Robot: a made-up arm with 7 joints. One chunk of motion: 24 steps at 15 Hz.
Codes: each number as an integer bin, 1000 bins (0 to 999) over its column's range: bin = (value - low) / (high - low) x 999, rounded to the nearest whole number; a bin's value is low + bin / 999 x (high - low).
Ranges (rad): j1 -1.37..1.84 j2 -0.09..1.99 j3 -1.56..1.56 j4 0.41..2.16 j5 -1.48..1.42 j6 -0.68..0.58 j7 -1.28..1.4
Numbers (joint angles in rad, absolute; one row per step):
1: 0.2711 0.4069 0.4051 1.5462 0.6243 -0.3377 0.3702
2: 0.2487 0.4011 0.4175 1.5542 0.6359 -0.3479 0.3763
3: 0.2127 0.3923 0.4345 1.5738 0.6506 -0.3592 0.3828
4: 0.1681 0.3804 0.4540 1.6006 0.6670 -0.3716 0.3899
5: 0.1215 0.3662 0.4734 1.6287 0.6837 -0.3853 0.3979
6: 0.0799 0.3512 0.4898 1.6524 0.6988 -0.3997 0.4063
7: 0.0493 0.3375 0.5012 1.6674 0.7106 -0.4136 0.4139
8: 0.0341 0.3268 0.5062 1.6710 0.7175 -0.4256 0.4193
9: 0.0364 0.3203 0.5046 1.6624 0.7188 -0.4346 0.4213
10: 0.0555 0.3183 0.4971 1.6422 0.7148 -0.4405 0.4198
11: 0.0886 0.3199 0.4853 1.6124 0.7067 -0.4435 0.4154
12: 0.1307 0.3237 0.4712 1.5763 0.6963 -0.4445 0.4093
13: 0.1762 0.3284 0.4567 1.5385 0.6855 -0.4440 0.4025
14: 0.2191 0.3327 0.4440 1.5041 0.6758 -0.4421 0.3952
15: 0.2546 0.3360 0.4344 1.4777 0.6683 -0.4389 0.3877
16: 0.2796 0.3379 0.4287 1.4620 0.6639 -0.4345 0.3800
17: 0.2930 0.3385 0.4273 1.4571 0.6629 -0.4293 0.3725
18: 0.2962 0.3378 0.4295 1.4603 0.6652 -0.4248 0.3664
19: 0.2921 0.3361 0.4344 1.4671 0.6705 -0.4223 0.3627
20: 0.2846 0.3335 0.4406 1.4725 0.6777 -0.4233 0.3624
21: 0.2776 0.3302 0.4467 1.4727 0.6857 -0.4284 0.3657
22: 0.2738 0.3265 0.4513 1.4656 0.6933 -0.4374 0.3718
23: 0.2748 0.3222 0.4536 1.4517 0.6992 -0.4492 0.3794
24: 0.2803 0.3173 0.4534 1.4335 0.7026 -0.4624 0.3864
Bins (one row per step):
1: 511 239 629 649 725 271 615
2: 504 236 633 653 729 263 617
3: 493 232 639 664 734 254 620
4: 479 226 645 680 740 245 622
5: 464 219 651 696 745 234 625
6: 451 212 656 709 751 222 629
7: 442 205 660 718 755 211 631
8: 437 200 662 720 757 202 633
9: 438 197 661 715 757 195 634
10: 444 196 659 703 756 190 634
11: 454 197 655 686 753 188 632
12: 467 199 650 666 750 187 630
13: 481 201 646 644 746 187 627
14: 495 203 642 625 743 189 624
15: 506 205 639 610 740 191 622
16: 513 206 637 601 739 195 619
17: 518 206 636 598 738 199 616
18: 519 205 637 600 739 202 614
19: 517 205 639 603 741 204 612
20: 515 203 641 607 743 204 612
21: 513 202 643 607 746 199 613
22: 512 200 644 603 749 192 616
23: 512 198 645 595 751 183 619
24: 514 196 645 584 752 173 621

